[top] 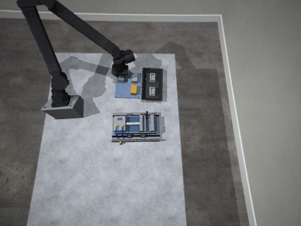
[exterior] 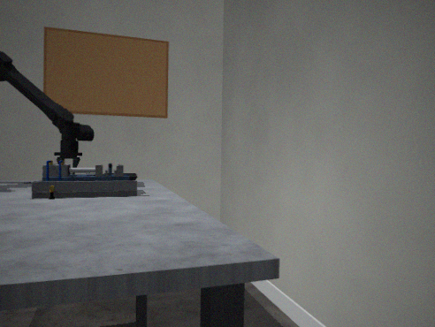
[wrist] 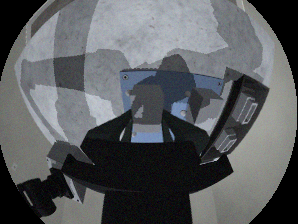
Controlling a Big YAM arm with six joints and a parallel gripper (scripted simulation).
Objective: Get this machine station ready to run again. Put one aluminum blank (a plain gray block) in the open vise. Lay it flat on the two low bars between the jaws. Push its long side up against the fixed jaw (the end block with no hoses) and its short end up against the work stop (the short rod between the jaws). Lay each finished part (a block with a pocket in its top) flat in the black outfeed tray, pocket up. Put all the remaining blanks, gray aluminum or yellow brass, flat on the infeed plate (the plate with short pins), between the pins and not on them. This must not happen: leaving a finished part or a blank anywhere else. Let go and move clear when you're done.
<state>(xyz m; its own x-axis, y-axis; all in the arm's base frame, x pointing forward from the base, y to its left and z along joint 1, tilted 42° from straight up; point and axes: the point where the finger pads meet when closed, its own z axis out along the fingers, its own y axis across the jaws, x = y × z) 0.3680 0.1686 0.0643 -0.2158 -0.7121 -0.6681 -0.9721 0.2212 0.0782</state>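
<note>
The gray block lies 2 cm below my hand. Also, from my hand: yellow brass blank: 7 cm ahead, 11 cm to the right, 2 cm below; vise: 4 cm ahead, 35 cm to the right; blue infeed plate: 4 cm ahead, 5 cm to the right, 4 cm below.
</note>
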